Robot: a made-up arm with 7 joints.
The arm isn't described. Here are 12 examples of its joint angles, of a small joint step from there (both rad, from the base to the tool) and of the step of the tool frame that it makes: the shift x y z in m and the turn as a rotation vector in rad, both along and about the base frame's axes.
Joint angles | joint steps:
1: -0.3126 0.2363 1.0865 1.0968 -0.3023 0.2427 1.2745 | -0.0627 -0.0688 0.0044 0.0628 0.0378 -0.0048 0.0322
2: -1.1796 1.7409 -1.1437 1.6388 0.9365 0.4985 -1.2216 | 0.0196 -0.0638 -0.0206 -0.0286 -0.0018 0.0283 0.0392
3: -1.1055 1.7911 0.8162 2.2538 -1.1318 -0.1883 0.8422 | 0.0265 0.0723 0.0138 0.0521 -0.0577 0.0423 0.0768
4: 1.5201 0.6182 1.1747 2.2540 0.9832 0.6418 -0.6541 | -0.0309 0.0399 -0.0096 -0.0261 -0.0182 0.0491 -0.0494
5: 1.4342 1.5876 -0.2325 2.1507 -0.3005 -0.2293 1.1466 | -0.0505 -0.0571 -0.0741 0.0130 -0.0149 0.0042 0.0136
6: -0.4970 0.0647 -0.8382 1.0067 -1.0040 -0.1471 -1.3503 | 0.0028 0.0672 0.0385 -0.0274 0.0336 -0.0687 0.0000
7: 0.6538 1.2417 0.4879 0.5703 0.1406 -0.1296 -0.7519 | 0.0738 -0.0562 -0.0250 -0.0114 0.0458 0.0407 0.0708
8: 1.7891 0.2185 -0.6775 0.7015 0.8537 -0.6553 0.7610 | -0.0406 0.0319 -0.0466 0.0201 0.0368 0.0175 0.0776
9: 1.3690 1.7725 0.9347 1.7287 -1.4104 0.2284 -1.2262 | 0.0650 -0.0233 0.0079 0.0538 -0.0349 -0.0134 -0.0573
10: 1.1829 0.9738 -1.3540 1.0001 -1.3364 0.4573 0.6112 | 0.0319 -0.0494 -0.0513 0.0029 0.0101 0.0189 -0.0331
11: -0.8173 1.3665 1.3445 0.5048 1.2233 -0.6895 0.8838 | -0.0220 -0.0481 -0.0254 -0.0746 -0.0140 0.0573 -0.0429
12: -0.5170 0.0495 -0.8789 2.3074 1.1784 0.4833 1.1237 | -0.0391 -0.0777 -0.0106 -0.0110 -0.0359 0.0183 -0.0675
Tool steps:
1: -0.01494 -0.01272 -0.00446 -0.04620 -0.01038 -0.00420
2: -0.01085 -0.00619 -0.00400 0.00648 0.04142 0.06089
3: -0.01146 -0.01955 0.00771 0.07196 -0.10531 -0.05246
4: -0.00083 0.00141 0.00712 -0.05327 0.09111 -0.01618
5: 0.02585 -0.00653 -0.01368 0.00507 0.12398 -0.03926
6: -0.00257 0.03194 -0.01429 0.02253 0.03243 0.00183
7: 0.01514 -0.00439 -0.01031 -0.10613 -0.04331 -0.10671
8: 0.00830 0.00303 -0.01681 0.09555 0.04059 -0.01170
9: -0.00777 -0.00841 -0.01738 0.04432 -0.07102 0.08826
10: 0.00638 -0.02018 -0.00214 0.00831 -0.01858 -0.08125
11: -0.03077 0.00575 -0.02718 -0.13648 0.05166 0.12036
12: 0.00235 -0.00238 0.00425 0.02705 0.04940 0.03041
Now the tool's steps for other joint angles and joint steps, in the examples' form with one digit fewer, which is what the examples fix.
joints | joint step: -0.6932 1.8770 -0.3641 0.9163 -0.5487 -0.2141 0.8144 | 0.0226 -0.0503 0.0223 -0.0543 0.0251 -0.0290 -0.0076
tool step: -0.0076 0.0101 0.0027 -0.0369 -0.0631 0.0592
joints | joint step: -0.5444 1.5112 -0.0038 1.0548 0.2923 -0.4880 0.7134 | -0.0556 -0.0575 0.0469 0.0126 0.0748 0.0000 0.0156
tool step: -0.0102 -0.0033 -0.0163 -0.1095 -0.0143 0.0560
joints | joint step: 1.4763 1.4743 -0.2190 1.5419 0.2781 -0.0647 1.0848 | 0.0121 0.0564 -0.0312 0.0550 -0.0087 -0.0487 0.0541
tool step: -0.0056 -0.0112 -0.0005 0.1242 0.0497 0.0315
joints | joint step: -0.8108 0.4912 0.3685 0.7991 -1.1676 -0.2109 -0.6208 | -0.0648 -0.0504 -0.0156 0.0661 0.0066 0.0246 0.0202
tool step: -0.0122 -0.0191 -0.0027 -0.0326 0.0367 0.0104
